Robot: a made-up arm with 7 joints.
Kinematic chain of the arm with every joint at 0, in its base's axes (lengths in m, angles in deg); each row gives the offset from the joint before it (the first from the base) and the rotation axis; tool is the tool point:
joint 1: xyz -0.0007 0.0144 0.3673 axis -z
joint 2: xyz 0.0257 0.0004 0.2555 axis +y
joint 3: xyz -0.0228 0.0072 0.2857 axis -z
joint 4: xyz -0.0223 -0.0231 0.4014 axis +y
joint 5: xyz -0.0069 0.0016 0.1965 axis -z
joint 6: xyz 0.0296 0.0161 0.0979 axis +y
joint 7: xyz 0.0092 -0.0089 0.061 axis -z
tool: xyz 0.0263 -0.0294 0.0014
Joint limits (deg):
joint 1: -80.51..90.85
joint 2: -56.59..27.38
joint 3: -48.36..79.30
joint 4: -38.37..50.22
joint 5: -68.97..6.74
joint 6: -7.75..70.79
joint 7: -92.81..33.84
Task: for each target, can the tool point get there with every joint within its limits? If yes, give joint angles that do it. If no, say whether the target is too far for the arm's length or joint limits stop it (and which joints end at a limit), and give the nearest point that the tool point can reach.
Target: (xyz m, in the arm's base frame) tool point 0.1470 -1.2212 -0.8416
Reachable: no: too far | nearest point -0.1126 -0.9103 0.9144 | short by 1.802 m
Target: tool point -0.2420 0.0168 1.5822
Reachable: yes | joints -14.84 -12.77 -22.14 -7.41 -40.49 48.55 -56.71
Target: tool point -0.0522 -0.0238 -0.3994
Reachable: no: joint limits stop it (at a limit: joint 2, joint 4, joint 5, joint 6, joint 7) | nearest point -0.6920 -0.4984 0.9214 | short by 1.542 m
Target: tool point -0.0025 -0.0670 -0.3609
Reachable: no: joint limits stop it (at a limit: joint 1, joint 2, joint 4, joint 5, joint 6, joint 7) | nearest point -0.1453 -0.8340 0.9215 | short by 1.501 m
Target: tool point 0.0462 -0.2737 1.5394
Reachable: yes | joints -62.69 -18.36 69.34 24.06 -20.41 28.82 -11.52
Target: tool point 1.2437 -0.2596 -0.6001
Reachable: no: too far | nearest point 0.6064 -0.1193 1.2193 | short by 1.933 m
